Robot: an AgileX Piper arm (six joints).
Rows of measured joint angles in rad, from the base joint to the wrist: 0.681 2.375 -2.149 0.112 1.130 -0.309; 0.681 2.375 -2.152 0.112 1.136 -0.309; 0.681 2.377 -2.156 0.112 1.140 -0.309; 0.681 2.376 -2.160 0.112 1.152 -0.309; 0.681 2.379 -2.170 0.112 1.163 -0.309; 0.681 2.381 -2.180 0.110 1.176 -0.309; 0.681 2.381 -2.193 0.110 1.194 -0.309; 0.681 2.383 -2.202 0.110 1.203 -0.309; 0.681 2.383 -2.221 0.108 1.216 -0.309; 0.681 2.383 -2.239 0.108 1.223 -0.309; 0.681 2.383 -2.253 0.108 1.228 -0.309; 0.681 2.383 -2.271 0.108 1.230 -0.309; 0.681 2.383 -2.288 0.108 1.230 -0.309; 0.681 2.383 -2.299 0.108 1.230 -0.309
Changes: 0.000 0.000 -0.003 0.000 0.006 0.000; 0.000 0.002 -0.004 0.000 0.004 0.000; 0.000 -0.001 -0.004 0.000 0.012 0.000; 0.000 0.003 -0.010 0.000 0.011 0.000; 0.000 0.002 -0.010 -0.002 0.013 0.000; 0.000 0.000 -0.013 0.000 0.018 0.000; 0.000 0.002 -0.009 0.000 0.009 0.000; 0.000 0.000 -0.019 -0.002 0.013 0.000; 0.000 0.000 -0.018 0.000 0.007 0.000; 0.000 0.000 -0.014 0.000 0.005 0.000; 0.000 0.000 -0.018 0.000 0.002 0.000; 0.000 0.000 -0.017 0.000 0.000 0.000; 0.000 0.000 -0.011 0.000 0.000 0.000
